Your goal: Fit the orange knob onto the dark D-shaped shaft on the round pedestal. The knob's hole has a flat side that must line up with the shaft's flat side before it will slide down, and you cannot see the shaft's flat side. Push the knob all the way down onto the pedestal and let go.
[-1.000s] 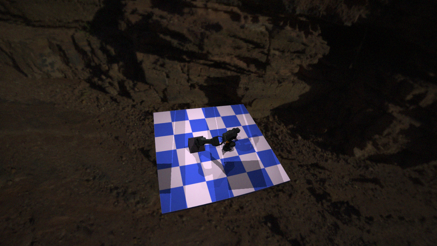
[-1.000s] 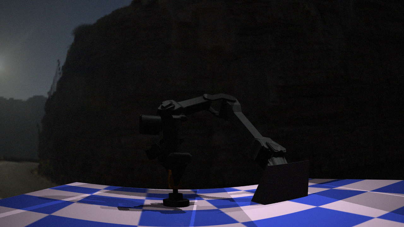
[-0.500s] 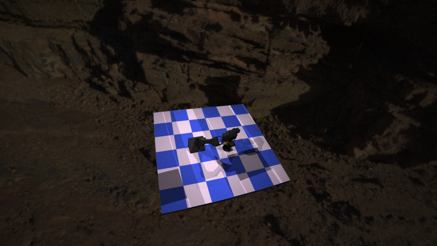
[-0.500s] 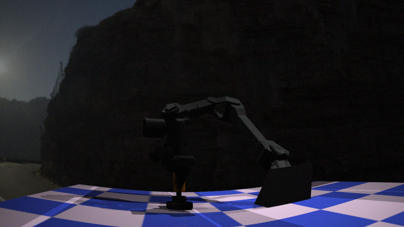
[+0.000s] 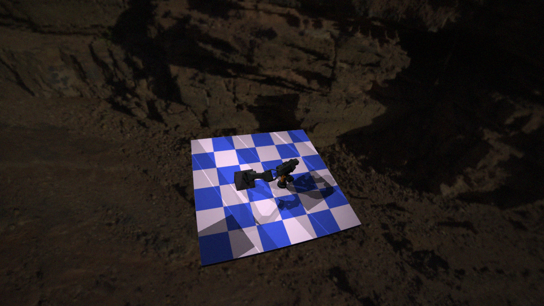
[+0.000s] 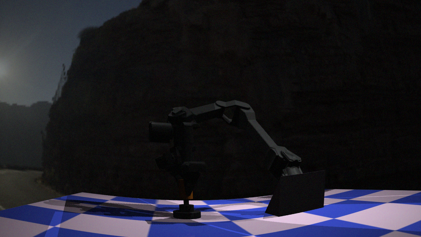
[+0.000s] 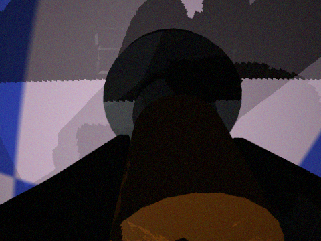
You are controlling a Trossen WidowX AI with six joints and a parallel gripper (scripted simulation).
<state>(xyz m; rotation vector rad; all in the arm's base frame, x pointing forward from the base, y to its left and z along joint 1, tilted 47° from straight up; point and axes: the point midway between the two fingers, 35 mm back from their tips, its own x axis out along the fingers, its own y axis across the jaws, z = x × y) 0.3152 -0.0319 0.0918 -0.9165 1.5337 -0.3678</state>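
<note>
Now: gripper tip 20 mm below the orange knob. The rest, counted from my gripper tip: pedestal: 40 mm below.
</note>
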